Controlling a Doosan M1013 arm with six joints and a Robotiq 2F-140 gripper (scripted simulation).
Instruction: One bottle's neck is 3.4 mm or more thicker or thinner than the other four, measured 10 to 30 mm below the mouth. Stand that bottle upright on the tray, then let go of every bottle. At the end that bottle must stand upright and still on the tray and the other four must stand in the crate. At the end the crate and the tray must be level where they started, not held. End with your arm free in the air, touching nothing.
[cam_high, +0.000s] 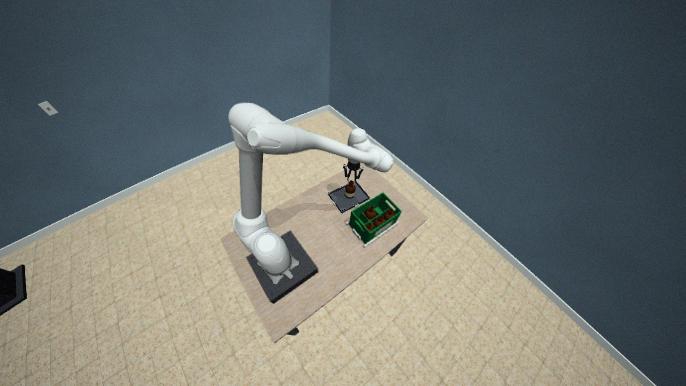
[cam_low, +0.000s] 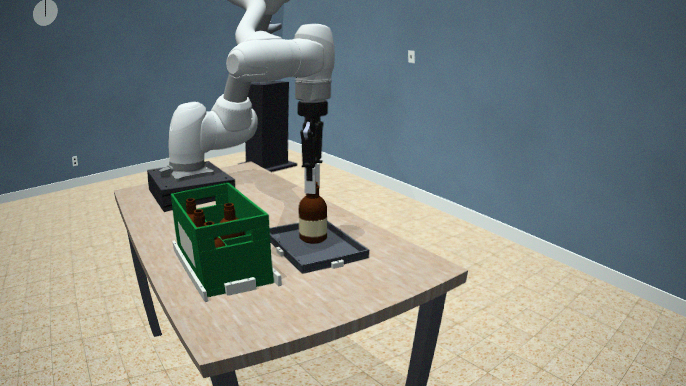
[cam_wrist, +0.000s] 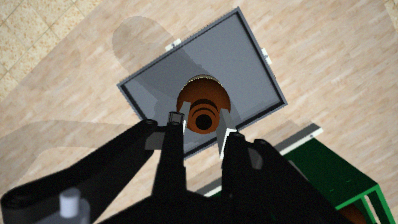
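Now: the brown bottle 9 cm below my hand. Round my hand: dark tray: 18 cm below; green crate: 6 cm behind, 27 cm to the right, 11 cm below.
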